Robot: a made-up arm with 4 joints.
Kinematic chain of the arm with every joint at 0, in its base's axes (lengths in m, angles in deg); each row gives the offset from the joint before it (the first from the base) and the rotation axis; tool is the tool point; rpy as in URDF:
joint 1: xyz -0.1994 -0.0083 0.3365 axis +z
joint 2: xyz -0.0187 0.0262 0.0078 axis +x
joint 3: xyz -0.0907 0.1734 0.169 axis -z
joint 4: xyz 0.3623 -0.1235 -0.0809 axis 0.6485 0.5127 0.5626
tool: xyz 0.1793 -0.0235 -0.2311 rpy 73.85 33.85 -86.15
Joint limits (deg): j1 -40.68..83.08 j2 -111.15..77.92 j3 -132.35..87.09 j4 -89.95..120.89
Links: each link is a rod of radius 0.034 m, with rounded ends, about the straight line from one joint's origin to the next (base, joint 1, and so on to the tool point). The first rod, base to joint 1, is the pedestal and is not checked.
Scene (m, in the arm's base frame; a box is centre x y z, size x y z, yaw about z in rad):
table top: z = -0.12
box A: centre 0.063 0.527 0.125 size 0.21 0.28 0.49 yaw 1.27
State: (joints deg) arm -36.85 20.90 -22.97 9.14
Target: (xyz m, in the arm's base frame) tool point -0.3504 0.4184 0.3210
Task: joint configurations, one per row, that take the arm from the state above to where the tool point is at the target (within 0.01 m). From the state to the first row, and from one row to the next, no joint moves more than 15 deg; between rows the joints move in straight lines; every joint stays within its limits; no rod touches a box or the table.
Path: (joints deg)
1: -31.82 33.83 -37.65 21.45
2: -26.79 46.76 -52.33 33.75
3: -21.77 59.69 -67.00 46.06
4: -7.28 47.50 -56.69 52.15
5: 7.21 35.31 -46.38 58.23
6: 21.70 23.11 -36.07 64.31
7: 36.18 10.92 -25.76 70.39

